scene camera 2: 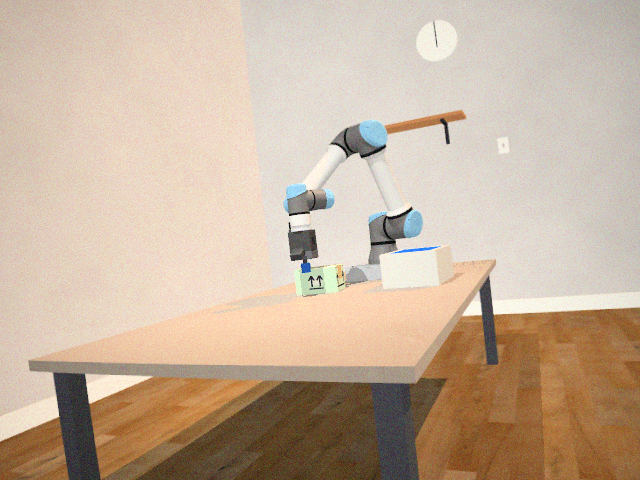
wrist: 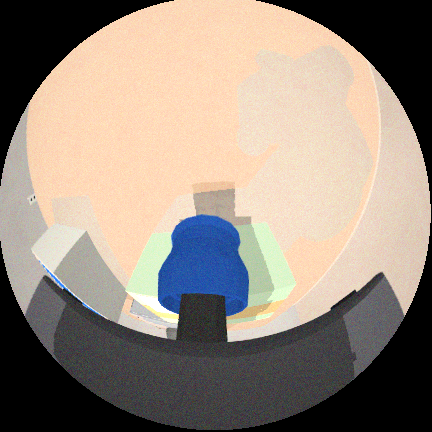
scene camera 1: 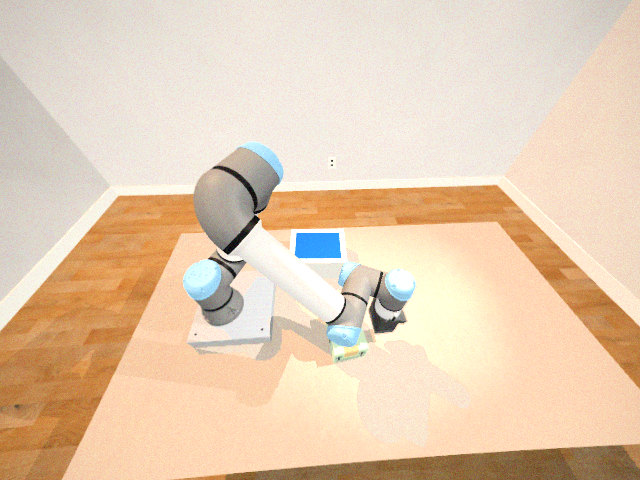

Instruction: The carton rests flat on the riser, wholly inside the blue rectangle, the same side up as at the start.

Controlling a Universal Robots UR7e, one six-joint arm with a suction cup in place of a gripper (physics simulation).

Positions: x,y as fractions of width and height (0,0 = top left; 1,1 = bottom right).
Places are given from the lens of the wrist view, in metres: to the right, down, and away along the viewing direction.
my suction cup (wrist: 0.47,0.60): 0.00, 0.01, 0.04
riser (wrist: 0.16,0.59): -0.26, 0.07, 0.12
carton (wrist: 0.63,0.65): 0.05, 0.06, 0.10
The marked spots on the carton and my suction cup are 0.09 m apart.
